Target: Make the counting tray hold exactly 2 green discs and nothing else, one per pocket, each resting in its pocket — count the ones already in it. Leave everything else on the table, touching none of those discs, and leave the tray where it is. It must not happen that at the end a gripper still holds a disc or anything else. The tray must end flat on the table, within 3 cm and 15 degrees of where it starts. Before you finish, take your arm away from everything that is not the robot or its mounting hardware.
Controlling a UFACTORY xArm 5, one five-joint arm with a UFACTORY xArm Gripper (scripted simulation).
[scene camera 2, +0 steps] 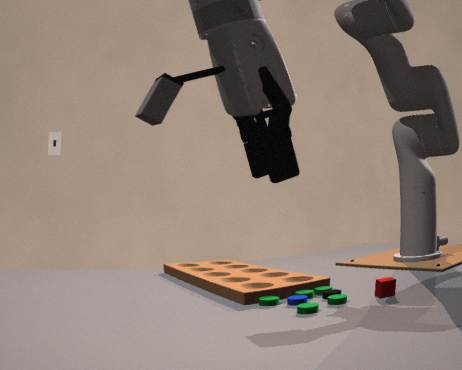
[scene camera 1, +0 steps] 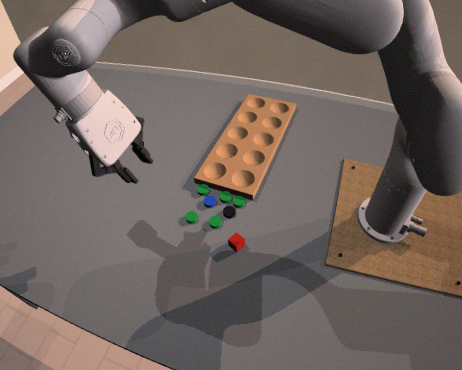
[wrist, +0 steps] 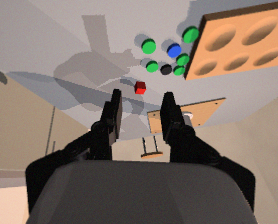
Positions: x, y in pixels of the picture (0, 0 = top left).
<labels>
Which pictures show my gripper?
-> Scene camera 2, scene camera 1 and the wrist view: all of them.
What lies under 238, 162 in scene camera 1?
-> A wooden counting tray.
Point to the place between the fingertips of my gripper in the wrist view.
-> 142, 101
</labels>
